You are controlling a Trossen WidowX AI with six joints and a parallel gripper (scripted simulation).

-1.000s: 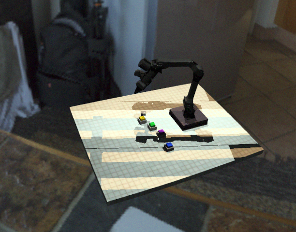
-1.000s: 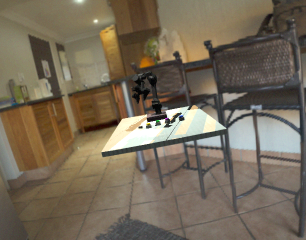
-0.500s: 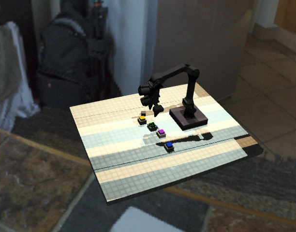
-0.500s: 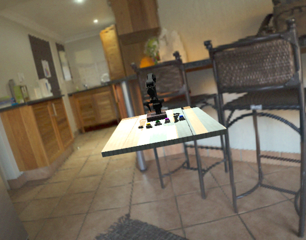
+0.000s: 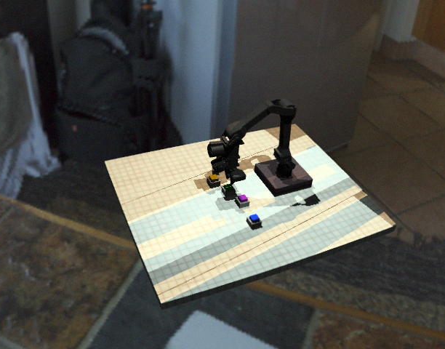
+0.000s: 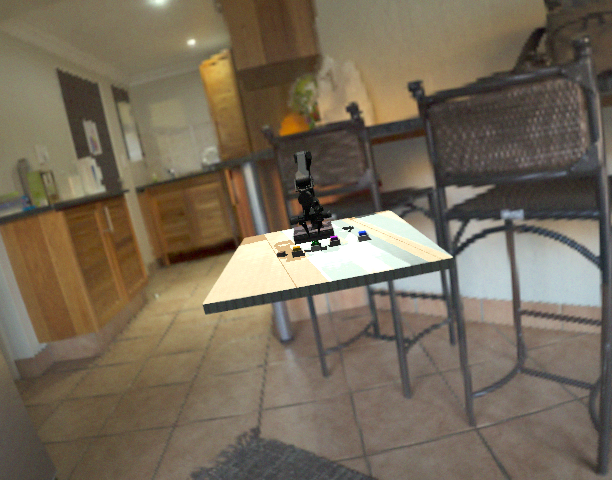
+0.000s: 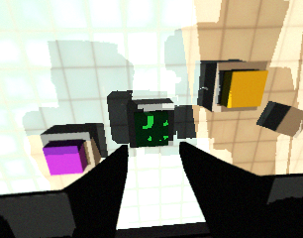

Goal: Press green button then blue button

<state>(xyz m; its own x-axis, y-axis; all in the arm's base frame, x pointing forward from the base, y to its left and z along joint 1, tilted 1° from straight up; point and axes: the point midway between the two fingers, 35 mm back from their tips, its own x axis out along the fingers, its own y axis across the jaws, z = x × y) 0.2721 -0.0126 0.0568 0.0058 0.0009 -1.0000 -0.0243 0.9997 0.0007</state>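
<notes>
Right now my gripper tip is 3 cm above the green button. Also, from my gripper tip: yellow button 9 cm to the right, 4 cm ahead, 3 cm below; then purple button 9 cm to the left, 3 cm below, 3 cm behind; then blue button 22 cm to the left, 3 cm below, 2 cm behind.
</notes>
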